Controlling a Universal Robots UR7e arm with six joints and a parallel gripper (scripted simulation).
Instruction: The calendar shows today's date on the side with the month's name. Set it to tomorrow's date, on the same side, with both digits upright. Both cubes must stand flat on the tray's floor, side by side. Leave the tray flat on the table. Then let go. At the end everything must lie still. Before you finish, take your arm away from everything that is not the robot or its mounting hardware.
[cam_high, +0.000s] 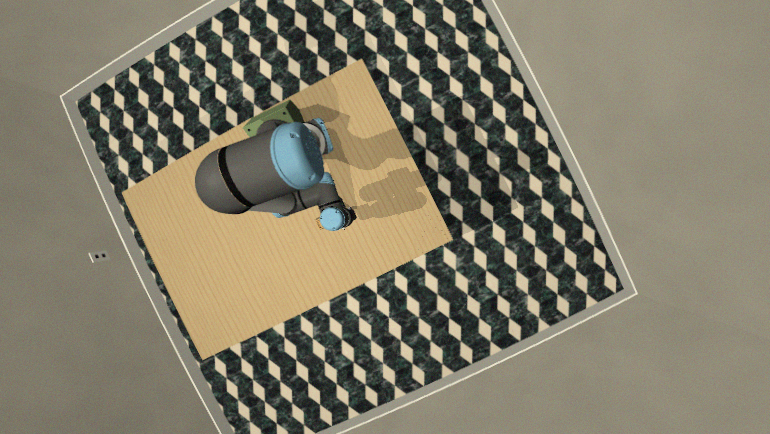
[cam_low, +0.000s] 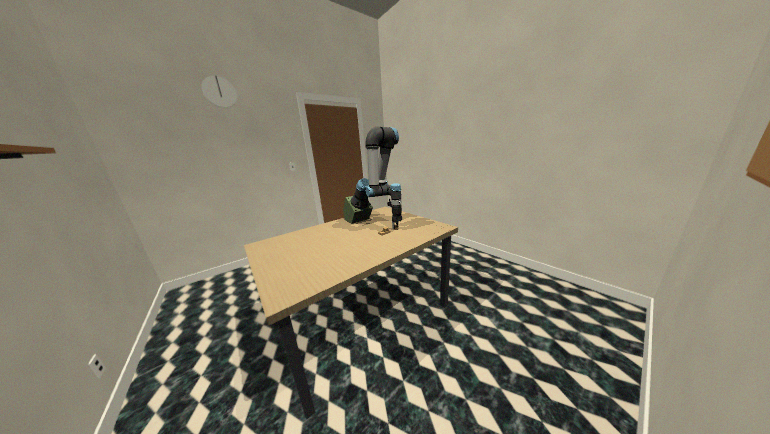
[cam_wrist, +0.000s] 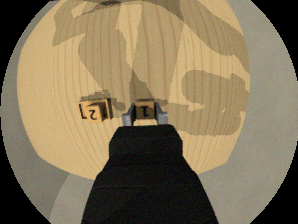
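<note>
The wooden cube lies 10 mm below my hand. The rest, counted from my hand: wooden tray 110 mm to the right, 20 mm below.
</note>
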